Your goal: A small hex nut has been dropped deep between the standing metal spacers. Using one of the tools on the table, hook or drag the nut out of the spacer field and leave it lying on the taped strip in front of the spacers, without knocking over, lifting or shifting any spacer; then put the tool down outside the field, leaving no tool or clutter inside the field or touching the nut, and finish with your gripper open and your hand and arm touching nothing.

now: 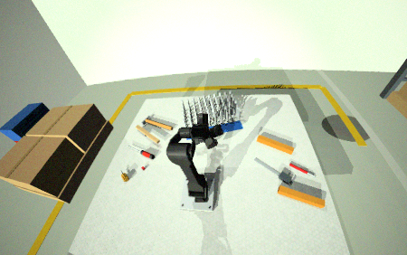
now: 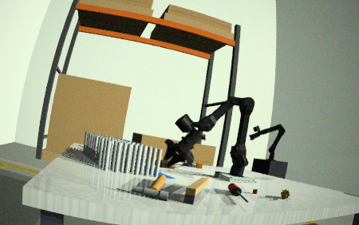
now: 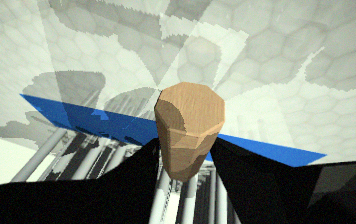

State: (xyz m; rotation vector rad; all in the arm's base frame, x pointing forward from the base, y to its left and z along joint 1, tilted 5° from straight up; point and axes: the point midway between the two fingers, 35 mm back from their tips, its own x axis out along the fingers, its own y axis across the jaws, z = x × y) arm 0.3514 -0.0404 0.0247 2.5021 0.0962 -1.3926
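Now: the blue taped strip 80 mm ahead of my gripper tip, 40 mm below it and 30 mm to the right of it. The rest, counted from my gripper tip: tiny red piece (410 mm to the left, 200 mm behind, 30 mm below); then red screwdriver (520 mm to the right, 280 mm behind, 30 mm below); then tool with thin metal rod (100 mm ahead, 20 mm to the left, 10 mm below).
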